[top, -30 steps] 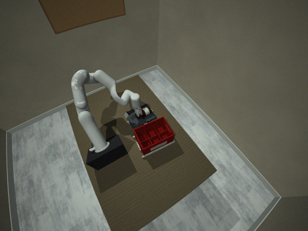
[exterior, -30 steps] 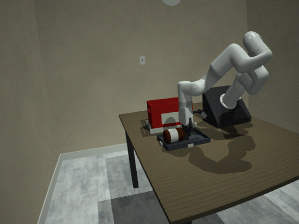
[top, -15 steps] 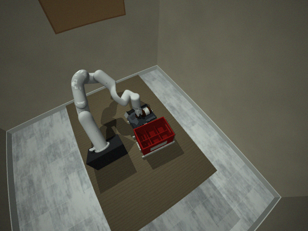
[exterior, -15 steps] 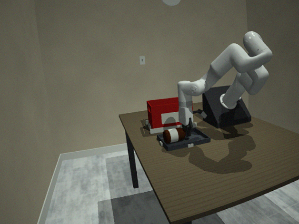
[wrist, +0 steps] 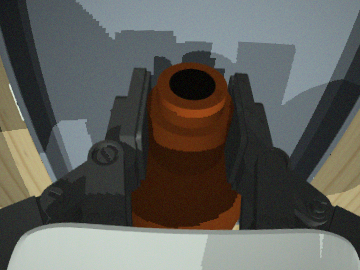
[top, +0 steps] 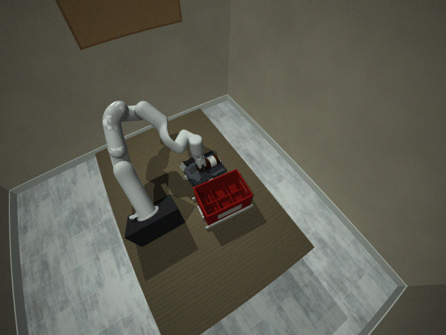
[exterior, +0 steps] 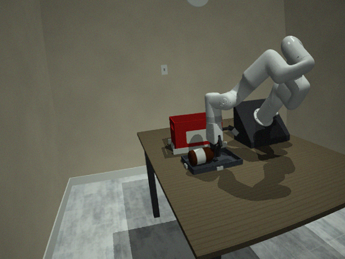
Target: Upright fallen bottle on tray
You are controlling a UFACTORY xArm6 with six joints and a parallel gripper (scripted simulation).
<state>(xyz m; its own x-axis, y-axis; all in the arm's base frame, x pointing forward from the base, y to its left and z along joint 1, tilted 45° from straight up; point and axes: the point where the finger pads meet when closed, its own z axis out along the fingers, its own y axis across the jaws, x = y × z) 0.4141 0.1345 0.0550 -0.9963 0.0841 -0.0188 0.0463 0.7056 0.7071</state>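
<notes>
The dark grey tray lies 3 cm ahead of my hand and 4 cm below it. From my hand the other things lie so: brown bottle (5 cm ahead, 1 cm below); then red crate (2 cm behind, 27 cm to the right, 3 cm above).
</notes>
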